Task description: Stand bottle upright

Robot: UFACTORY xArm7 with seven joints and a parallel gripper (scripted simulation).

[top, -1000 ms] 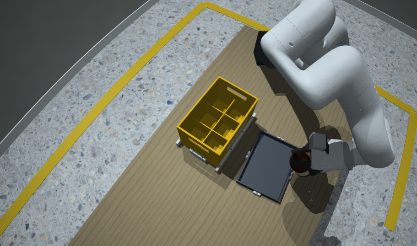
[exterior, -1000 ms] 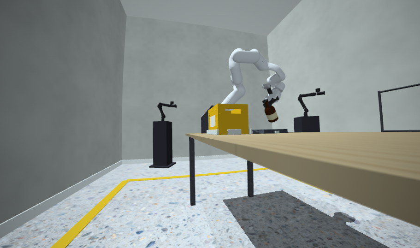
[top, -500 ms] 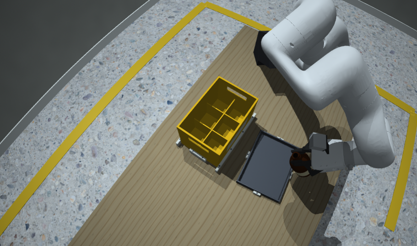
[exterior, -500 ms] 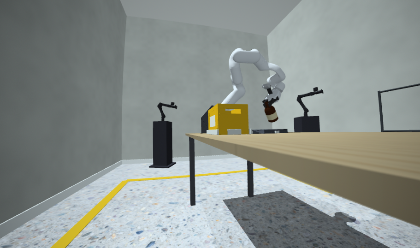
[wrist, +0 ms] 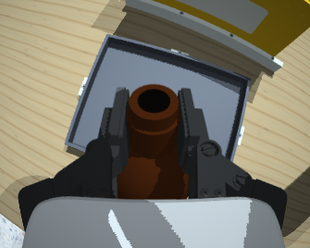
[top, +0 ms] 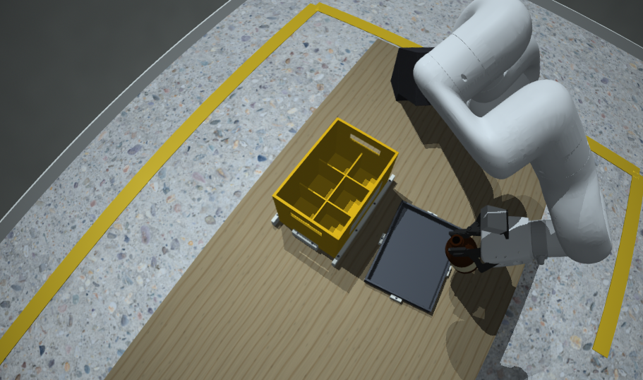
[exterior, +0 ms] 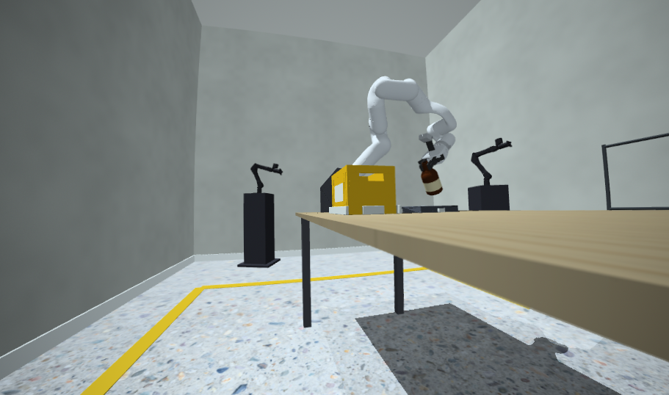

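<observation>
My gripper is now 2 cm past the brown bottle, 2 cm to the right of it and 5 cm above it. From my hand the other things lie so: dark grey tray: 2 cm ahead, 5 cm to the right, 20 cm below; yellow crate: 10 cm ahead, 30 cm to the right, 12 cm below.
</observation>
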